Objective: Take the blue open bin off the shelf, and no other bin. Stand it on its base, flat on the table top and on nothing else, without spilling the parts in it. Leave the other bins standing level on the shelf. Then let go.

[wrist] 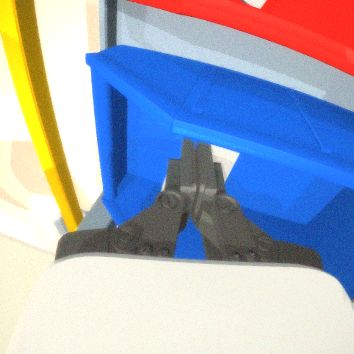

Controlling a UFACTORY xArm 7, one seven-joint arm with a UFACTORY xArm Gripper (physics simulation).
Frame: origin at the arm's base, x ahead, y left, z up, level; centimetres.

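Seen in the pictures: gripper, fingertip midpoint: (191,157).
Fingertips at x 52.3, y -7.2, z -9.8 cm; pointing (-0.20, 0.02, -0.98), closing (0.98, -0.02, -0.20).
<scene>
Offsets run from my fingertips to a thing's middle. "spot": to the spot under its first point. Level surfaces: height alone.
The blue open bin @(dy -0.2, dx +2.9, dz +1.8 cm) (280,187) fills the middle and right of the wrist view, with its near rim running from the upper left down to the right edge. My gripper (191,157) is shut with nothing between its fingers. Its fingertips are over the bin's opening, close to the rim; whether they touch it cannot be told. A white part @(dy -0.4, dx +1.5, dz -0.9 cm) (224,157) shows inside the bin, partly hidden behind the fingertips and the rim. The bin's lower side is partly hidden by the gripper.
A red bin @(spot: dy +7.7, dx +4.2, dz -1.6 cm) (305,25) shows at the upper right, past a grey-blue shelf surface @(dz -1.9 cm) (165,32). A yellow upright strip @(spot: dy +3.4, dx -6.5, dz +4.0 cm) (37,120) runs down the left side, apart from the blue bin. A pale surface shows beyond it at the far left.
</scene>
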